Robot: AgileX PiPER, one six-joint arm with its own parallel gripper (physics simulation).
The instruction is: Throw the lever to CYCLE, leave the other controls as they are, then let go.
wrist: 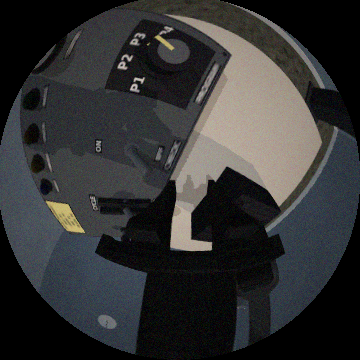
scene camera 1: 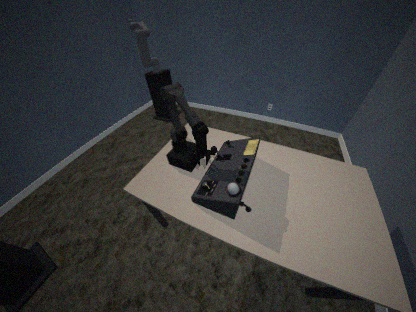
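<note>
The lever [scene camera 1: 214, 149] [wrist: 128, 212] stands at its slot in the dark console [scene camera 1: 212, 201] [wrist: 75, 117]. Its black knob shows in the scene view, at the robot side, away from the CYCLE label [wrist: 93, 202]; in the wrist view the knob is hidden, and a finger covers that end of the slot. My gripper [scene camera 1: 202, 164] [wrist: 191, 186] is open, low at the console's robot-side edge, beside the lever. Table surface shows between the fingers. Whether a finger touches the lever I cannot tell.
A toggle switch [wrist: 142, 162] and a rotary selector [wrist: 173, 51], pointing near P4, are on the console. A white dome [scene camera 1: 233, 188], small round lamps, a yellow label [scene camera 1: 251, 147] [wrist: 65, 217] and a side crank [scene camera 1: 246, 207] also show. The robot's base [scene camera 1: 183, 156] stands close by.
</note>
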